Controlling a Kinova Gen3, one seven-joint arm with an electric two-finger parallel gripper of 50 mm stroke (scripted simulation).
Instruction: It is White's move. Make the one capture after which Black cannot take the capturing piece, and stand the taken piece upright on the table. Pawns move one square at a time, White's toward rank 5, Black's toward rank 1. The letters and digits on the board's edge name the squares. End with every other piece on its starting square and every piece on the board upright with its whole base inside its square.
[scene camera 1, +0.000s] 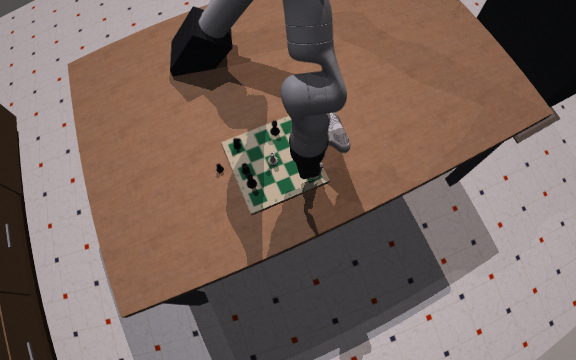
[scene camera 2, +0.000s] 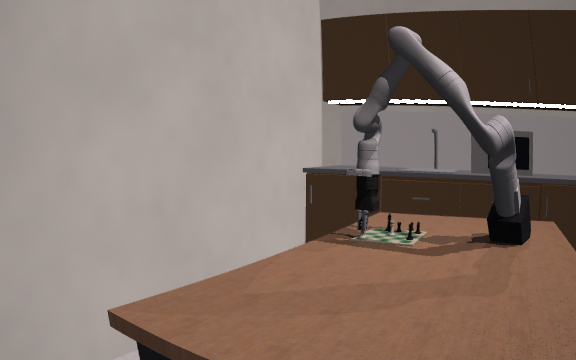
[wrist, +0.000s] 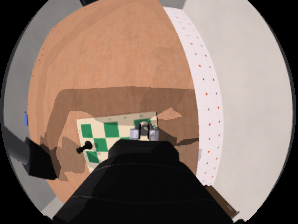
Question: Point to my gripper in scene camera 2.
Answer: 362, 230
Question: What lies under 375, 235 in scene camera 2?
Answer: A cream chessboard.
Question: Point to my gripper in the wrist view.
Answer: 144, 128
